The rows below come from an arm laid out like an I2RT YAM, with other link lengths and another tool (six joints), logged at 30 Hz.
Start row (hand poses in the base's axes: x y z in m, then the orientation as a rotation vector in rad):
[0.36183, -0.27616, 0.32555, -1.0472, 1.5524, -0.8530]
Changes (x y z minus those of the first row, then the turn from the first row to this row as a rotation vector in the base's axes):
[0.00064, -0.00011, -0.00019, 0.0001, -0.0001, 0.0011]
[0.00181, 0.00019, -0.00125, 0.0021, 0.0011, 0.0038]
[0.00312, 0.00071, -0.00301, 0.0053, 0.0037, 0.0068]
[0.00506, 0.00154, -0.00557, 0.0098, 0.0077, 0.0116]
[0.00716, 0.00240, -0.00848, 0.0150, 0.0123, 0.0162]
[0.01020, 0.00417, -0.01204, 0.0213, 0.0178, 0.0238]
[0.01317, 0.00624, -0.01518, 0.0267, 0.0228, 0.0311]
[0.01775, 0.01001, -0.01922, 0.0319, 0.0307, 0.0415]
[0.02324, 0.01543, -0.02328, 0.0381, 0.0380, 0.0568]
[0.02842, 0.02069, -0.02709, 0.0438, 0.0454, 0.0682]
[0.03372, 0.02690, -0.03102, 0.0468, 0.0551, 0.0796]
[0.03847, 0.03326, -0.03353, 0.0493, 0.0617, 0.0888]
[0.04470, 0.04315, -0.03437, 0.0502, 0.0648, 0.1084]
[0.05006, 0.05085, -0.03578, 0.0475, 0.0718, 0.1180]
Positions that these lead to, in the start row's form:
[0.36247, -0.27627, 0.32536, -1.0478, 1.5516, -0.8522]
[0.36364, -0.27597, 0.32430, -1.0490, 1.5515, -0.8482]
[0.36495, -0.27545, 0.32254, -1.0502, 1.5526, -0.8423]
[0.36689, -0.27462, 0.31998, -1.0526, 1.5541, -0.8335]
[0.36899, -0.27376, 0.31707, -1.0547, 1.5564, -0.8241]
[0.37203, -0.27199, 0.31351, -1.0585, 1.5578, -0.8112]
[0.37500, -0.26992, 0.31037, -1.0625, 1.5586, -0.7995]
[0.37958, -0.26615, 0.30633, -1.0703, 1.5598, -0.7847]
[0.38507, -0.26073, 0.30227, -1.0804, 1.5574, -0.7658]
[0.39025, -0.25547, 0.29846, -1.0882, 1.5575, -0.7500]
[0.39555, -0.24926, 0.29453, -1.0992, 1.5587, -0.7355]
[0.40030, -0.24290, 0.29202, -1.1073, 1.5586, -0.7242]
[0.40653, -0.23301, 0.29118, -1.1215, 1.5482, -0.7086]
[0.41189, -0.22531, 0.28977, -1.1338, 1.5467, -0.7013]

